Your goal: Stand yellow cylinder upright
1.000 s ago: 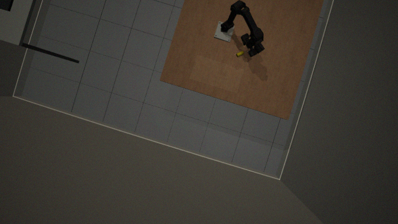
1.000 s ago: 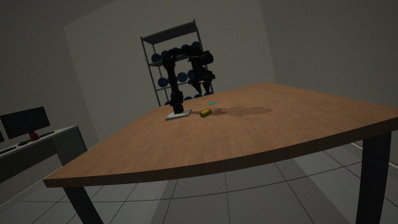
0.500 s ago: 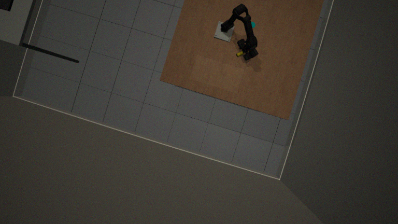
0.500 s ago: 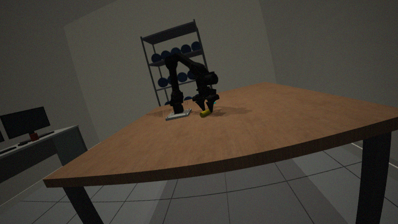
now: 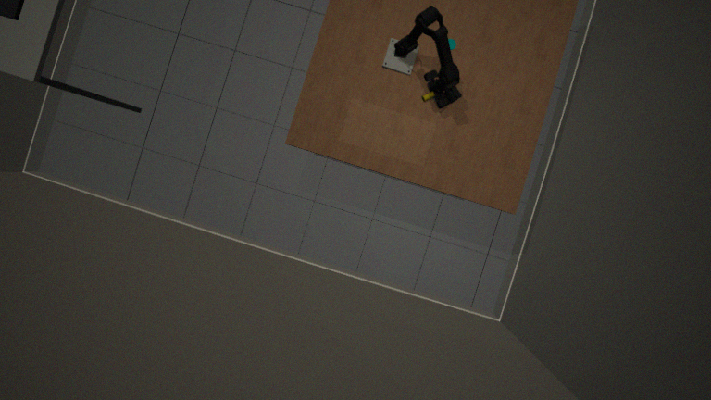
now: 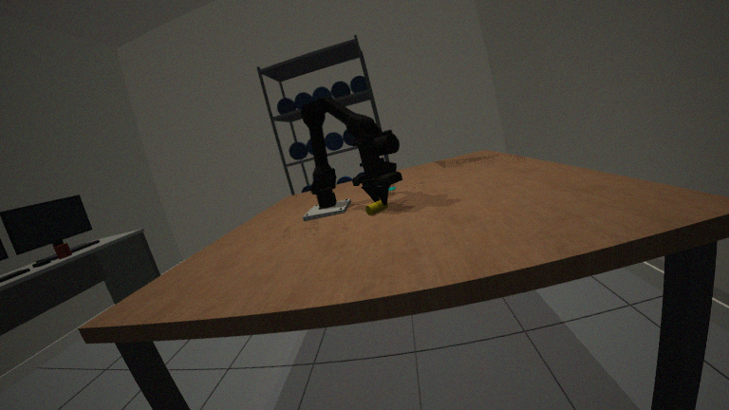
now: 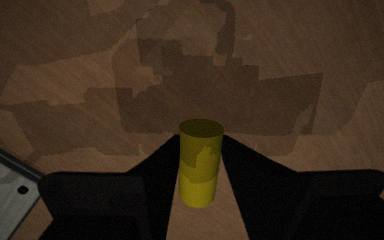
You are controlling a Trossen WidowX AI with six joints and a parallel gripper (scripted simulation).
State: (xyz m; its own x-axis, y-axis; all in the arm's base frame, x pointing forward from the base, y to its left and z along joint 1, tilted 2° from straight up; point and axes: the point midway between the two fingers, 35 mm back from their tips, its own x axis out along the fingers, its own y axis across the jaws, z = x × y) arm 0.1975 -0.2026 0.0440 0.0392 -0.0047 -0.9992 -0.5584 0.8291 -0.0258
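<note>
My gripper tip is 29 cm to the right of the cyan circle, 6 cm short of it and 2 cm above it. The rest, counted from my gripper tip: yellow tall cylinder: 2 cm behind, 1 cm to the right.
</note>
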